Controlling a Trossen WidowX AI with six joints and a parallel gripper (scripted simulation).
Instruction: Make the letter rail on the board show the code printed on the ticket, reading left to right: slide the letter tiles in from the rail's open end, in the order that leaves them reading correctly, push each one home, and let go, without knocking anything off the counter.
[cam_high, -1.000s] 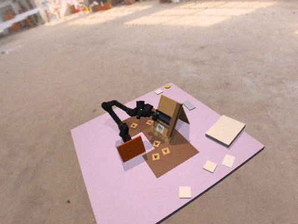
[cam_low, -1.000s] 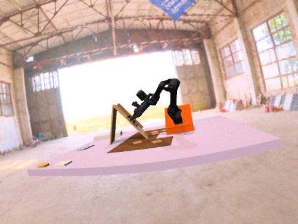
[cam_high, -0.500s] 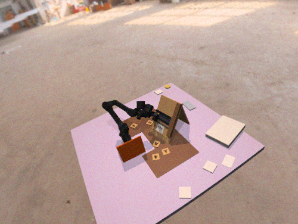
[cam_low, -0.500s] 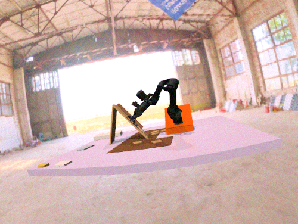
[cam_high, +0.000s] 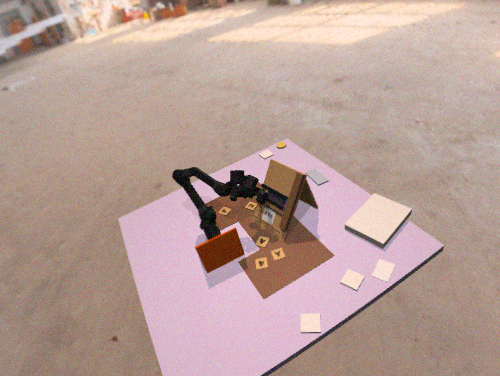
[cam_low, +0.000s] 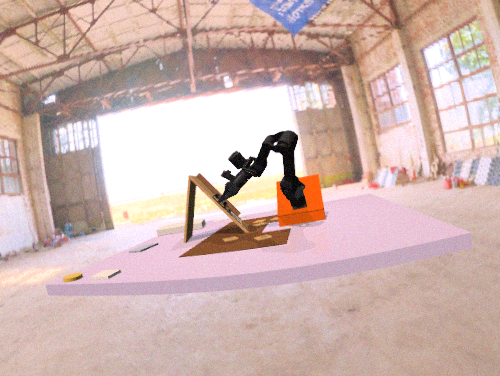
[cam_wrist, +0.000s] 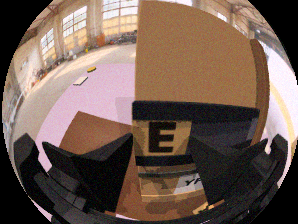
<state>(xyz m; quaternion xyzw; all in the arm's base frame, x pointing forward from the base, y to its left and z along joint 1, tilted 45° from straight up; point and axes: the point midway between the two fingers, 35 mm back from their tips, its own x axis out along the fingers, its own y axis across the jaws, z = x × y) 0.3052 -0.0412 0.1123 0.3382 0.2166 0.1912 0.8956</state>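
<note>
The white ticket is 4 cm behind my gripper tip, 8 cm to the right of it and 8 cm below it. Round my gripper tip: cream slab (39 cm ahead, 43 cm to the right, 14 cm below); brown mat (14 cm behind, 6 cm to the right, 16 cm below); grey plate (39 cm ahead, 6 cm to the left, 15 cm below).
</note>
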